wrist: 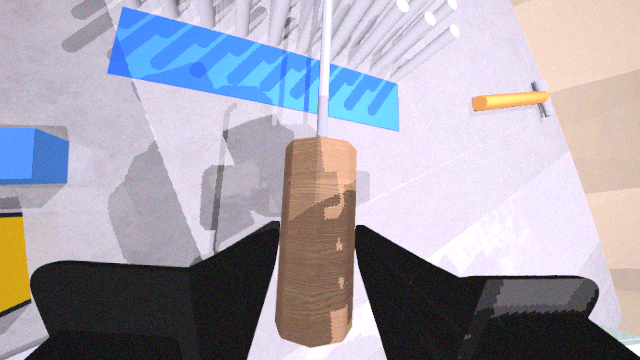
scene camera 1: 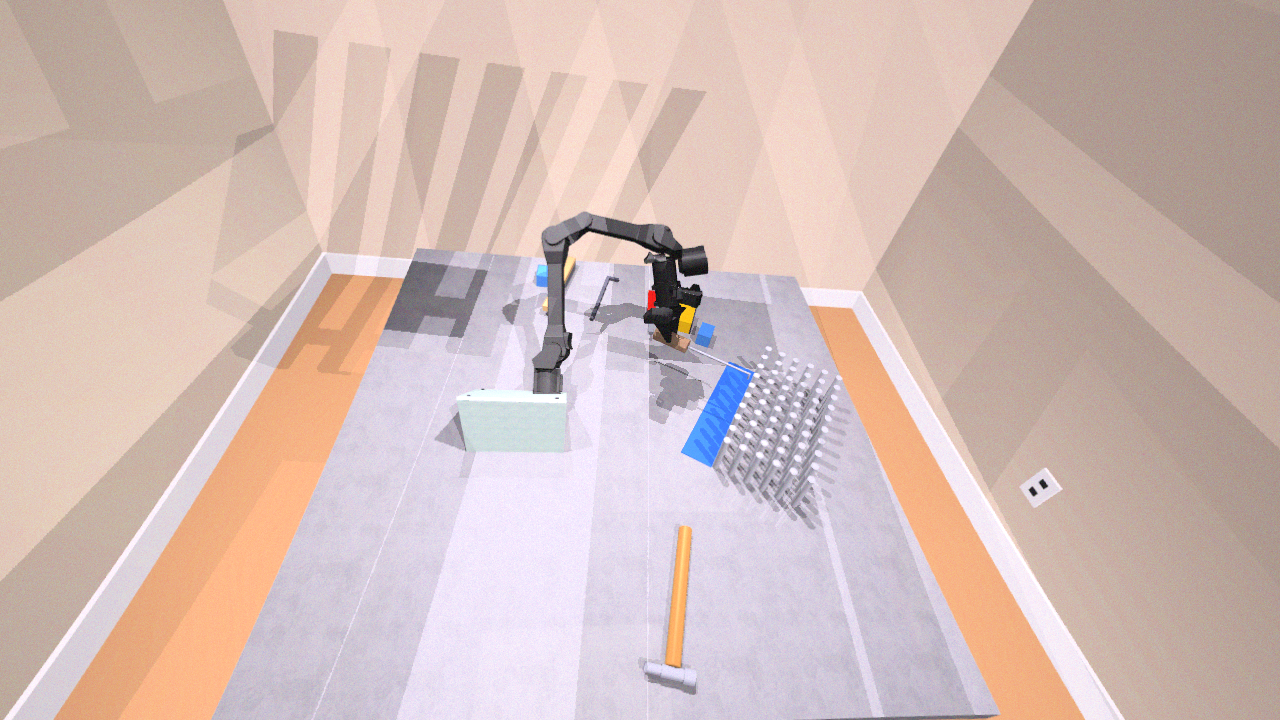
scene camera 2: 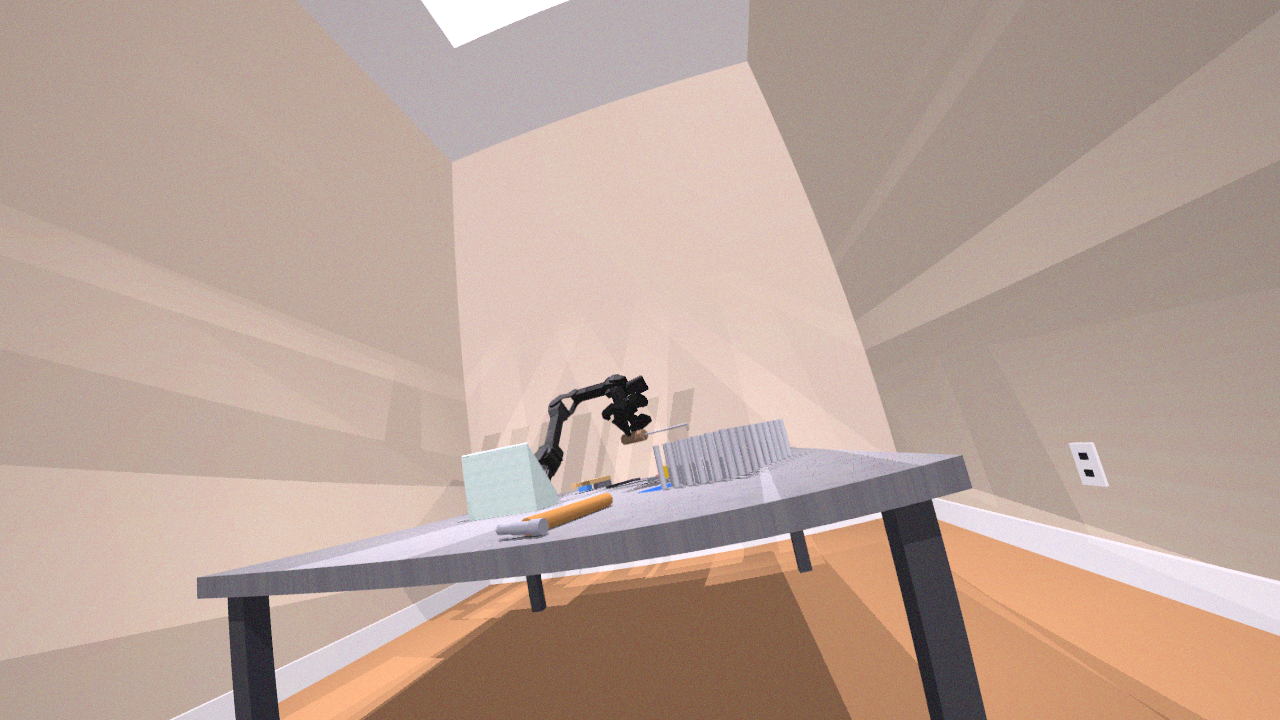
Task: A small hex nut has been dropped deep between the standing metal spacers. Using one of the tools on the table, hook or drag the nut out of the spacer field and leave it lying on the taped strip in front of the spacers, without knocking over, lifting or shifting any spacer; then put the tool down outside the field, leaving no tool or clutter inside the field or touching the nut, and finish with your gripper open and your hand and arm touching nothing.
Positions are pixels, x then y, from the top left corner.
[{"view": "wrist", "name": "my gripper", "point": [317,231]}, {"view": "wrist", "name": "hammer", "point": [541,95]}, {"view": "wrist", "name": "blue taped strip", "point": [148,47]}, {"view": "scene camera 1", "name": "my gripper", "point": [671,339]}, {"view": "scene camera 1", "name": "blue taped strip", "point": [705,439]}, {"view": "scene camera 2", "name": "my gripper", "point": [634,437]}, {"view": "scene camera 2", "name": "hammer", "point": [539,524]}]
